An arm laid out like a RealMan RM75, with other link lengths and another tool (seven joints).
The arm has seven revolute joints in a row. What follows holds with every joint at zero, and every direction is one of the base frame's. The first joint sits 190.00 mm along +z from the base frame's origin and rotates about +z. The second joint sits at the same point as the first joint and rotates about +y. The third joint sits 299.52 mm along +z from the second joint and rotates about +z. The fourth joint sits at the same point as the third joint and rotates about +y. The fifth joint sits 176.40 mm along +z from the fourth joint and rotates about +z. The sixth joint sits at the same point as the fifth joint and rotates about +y. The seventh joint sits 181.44 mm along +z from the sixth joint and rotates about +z. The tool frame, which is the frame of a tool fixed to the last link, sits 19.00 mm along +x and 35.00 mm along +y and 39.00 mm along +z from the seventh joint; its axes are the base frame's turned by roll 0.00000, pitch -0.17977 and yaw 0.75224 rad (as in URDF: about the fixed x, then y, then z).
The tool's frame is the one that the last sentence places.
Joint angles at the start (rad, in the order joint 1, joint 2, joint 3, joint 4, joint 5, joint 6, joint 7): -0.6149, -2.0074, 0.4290, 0.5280, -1.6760, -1.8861, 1.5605
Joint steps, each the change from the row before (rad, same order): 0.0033, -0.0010, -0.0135, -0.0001, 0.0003, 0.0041, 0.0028; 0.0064, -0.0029, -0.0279, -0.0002, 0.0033, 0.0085, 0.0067; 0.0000, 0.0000, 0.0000, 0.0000, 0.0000, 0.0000, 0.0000; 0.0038, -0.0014, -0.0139, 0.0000, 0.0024, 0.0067, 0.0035; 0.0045, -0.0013, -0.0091, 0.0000, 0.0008, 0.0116, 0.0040; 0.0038, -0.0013, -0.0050, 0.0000, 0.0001, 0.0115, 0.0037; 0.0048, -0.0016, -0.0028, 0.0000, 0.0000, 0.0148, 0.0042; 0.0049, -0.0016, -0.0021, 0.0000, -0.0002, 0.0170, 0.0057
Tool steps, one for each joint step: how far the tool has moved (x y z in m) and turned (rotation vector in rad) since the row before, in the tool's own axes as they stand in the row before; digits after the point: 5 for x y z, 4 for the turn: -0.00044, -0.00245, -0.00195, 0.0184, -0.0011, 0.0019; -0.00135, -0.00449, -0.00369, 0.0360, -0.0036, 0.0037; 0.00000, 0.00000, 0.00000, 0.0000, 0.0000, 0.0000; -0.00124, -0.00256, -0.00187, 0.0196, -0.0046, 0.0014; -0.00213, -0.00272, -0.00147, 0.0202, -0.0086, 0.0007; -0.00216, -0.00212, -0.00088, 0.0161, -0.0087, 0.0002; -0.00297, -0.00214, -0.00079, 0.0171, -0.0121, -0.0006; -0.00337, -0.00234, -0.00064, 0.0183, -0.0138, 0.0005
